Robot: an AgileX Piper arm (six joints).
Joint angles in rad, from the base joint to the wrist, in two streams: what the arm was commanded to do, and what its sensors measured. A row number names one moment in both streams.
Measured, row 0:
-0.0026, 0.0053, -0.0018, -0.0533, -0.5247, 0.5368
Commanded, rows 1 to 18:
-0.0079, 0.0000, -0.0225, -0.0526, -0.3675, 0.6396
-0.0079, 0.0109, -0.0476, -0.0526, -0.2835, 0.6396
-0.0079, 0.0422, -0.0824, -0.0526, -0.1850, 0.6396
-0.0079, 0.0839, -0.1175, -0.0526, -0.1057, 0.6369
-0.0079, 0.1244, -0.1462, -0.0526, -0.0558, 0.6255
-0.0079, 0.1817, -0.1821, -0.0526, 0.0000, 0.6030
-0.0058, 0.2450, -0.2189, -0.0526, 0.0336, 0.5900
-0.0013, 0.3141, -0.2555, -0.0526, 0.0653, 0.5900
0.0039, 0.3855, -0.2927, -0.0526, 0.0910, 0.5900
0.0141, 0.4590, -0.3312, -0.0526, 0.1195, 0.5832
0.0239, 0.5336, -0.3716, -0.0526, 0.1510, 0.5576
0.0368, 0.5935, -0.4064, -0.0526, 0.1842, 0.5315
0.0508, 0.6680, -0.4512, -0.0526, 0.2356, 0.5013
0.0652, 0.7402, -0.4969, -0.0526, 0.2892, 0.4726
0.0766, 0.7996, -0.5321, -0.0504, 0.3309, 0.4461
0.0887, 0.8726, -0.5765, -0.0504, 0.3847, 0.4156
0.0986, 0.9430, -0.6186, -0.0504, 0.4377, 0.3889
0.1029, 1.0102, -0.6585, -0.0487, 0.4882, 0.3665
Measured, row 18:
0.0719, 0.7831, -0.5232, -0.0496, 0.3002, 0.4710
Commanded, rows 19 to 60:
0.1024, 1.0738, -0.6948, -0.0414, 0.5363, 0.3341
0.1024, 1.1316, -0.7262, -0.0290, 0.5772, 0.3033
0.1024, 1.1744, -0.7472, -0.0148, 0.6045, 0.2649
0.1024, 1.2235, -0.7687, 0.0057, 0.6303, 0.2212
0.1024, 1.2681, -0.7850, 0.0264, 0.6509, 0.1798
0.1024, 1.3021, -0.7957, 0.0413, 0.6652, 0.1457
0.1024, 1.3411, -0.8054, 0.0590, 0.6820, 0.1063
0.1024, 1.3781, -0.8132, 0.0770, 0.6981, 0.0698
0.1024, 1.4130, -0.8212, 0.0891, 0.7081, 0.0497
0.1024, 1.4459, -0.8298, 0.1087, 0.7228, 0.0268
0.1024, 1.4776, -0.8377, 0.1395, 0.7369, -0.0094
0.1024, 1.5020, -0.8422, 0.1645, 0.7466, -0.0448
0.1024, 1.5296, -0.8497, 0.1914, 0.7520, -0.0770
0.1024, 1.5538, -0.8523, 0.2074, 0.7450, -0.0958
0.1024, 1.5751, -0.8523, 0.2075, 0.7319, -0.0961
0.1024, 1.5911, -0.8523, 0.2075, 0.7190, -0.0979
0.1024, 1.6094, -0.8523, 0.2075, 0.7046, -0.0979
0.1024, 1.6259, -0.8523, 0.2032, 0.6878, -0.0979
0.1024, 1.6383, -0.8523, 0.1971, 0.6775, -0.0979
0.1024, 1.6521, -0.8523, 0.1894, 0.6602, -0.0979
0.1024, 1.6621, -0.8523, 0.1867, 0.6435, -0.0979
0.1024, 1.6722, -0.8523, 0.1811, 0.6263, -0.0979
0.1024, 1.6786, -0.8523, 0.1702, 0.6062, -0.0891
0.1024, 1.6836, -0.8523, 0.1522, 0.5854, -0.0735
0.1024, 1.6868, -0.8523, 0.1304, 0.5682, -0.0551
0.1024, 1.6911, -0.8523, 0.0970, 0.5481, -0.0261
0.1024, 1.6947, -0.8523, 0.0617, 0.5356, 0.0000
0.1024, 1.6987, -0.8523, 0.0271, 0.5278, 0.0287
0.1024, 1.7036, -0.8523, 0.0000, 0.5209, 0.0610
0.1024, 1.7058, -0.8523, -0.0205, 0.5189, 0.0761
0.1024, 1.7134, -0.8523, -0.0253, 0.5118, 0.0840
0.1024, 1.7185, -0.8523, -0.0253, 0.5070, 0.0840
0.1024, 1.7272, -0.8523, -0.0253, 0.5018, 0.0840
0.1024, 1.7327, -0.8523, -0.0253, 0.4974, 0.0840
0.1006, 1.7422, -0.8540, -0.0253, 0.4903, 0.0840
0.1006, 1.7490, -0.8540, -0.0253, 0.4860, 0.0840
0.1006, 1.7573, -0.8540, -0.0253, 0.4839, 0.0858
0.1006, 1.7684, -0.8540, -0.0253, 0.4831, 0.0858
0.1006, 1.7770, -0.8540, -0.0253, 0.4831, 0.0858
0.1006, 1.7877, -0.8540, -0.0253, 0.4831, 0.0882
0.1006, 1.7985, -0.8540, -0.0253, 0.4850, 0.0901
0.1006, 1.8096, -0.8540, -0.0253, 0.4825, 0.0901
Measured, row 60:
0.1011, 1.7754, -0.8484, -0.0149, 0.4933, 0.0818
